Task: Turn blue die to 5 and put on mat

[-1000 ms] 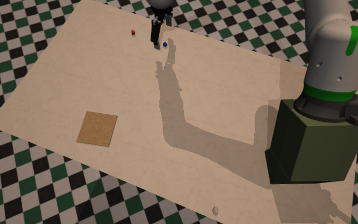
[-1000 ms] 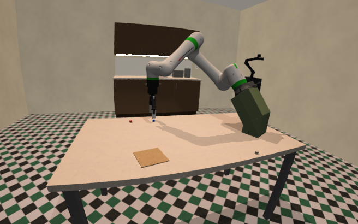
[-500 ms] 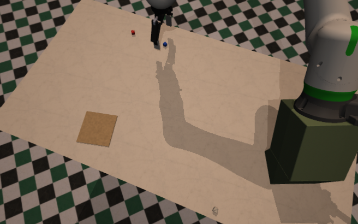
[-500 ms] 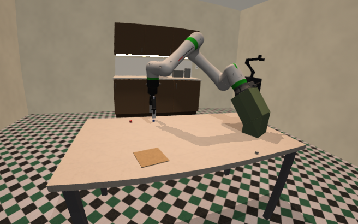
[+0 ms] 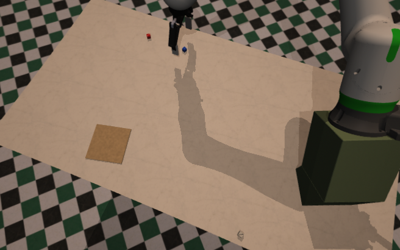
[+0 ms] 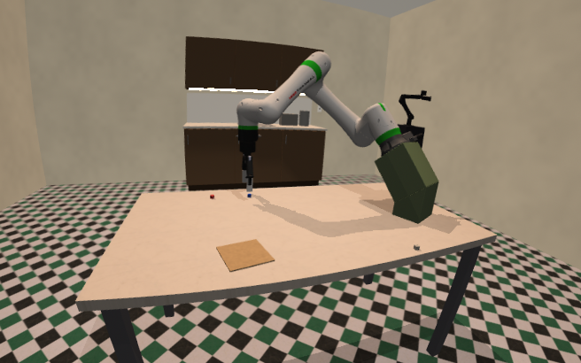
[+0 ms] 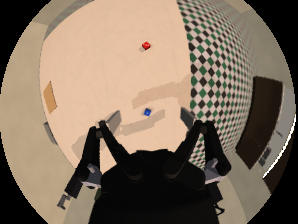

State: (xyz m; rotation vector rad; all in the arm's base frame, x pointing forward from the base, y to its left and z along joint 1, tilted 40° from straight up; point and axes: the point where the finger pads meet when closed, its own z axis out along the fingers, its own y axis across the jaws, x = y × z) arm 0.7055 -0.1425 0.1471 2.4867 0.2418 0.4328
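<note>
The blue die lies 1 cm behind my hand, 1 cm to the left of it and 5 cm below it. From my hand the other things lie so: red die: 17 cm ahead, 1 cm to the left, 5 cm below; then brown mat: 5 cm ahead, 53 cm to the left, 6 cm below; then white die: 53 cm behind, 60 cm to the left, 5 cm below.
</note>
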